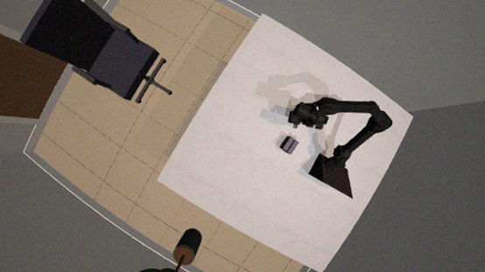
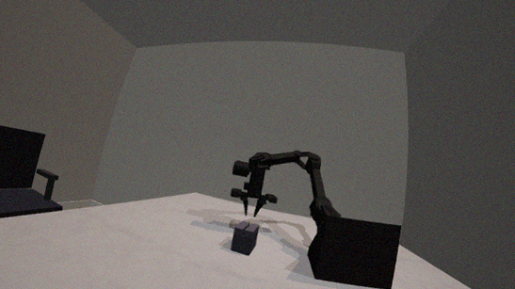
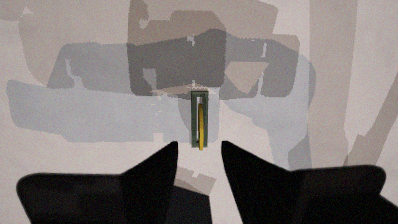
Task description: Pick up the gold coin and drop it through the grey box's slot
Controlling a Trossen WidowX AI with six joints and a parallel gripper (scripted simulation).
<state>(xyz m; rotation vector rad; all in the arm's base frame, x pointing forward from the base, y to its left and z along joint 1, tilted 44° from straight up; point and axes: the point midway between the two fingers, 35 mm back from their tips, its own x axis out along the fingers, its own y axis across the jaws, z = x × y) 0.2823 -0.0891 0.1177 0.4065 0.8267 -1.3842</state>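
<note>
My gripper tip is now 4 cm above the gold coin.
</note>
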